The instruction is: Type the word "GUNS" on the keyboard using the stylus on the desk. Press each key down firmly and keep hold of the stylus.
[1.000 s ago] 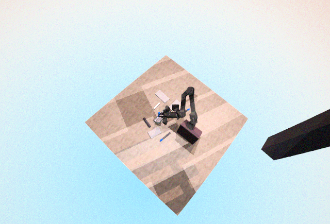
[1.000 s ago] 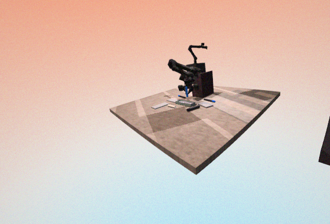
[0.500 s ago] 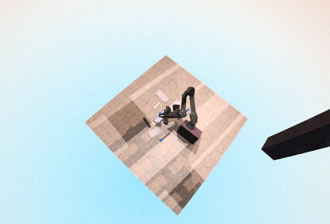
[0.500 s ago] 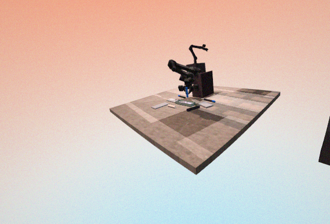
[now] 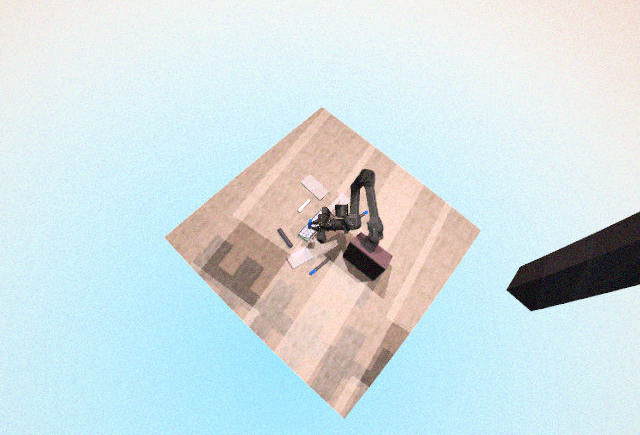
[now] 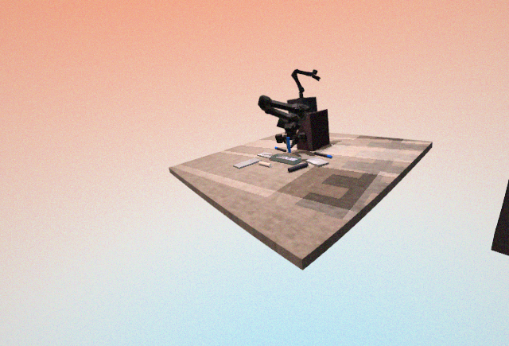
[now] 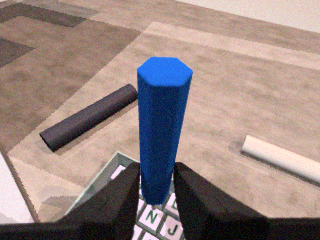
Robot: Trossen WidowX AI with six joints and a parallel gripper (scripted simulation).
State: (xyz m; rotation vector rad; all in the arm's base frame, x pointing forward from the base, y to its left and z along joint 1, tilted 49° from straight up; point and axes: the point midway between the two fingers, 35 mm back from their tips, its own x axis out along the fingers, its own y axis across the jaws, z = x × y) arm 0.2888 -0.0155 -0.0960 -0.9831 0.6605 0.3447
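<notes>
Right now my gripper tip is 1 cm above the blue stylus. Round my gripper tip: dark cylinder (6 cm ahead, 12 cm to the left, 8 cm below); cream cylinder (12 cm ahead, 9 cm to the right, 8 cm below).
</notes>
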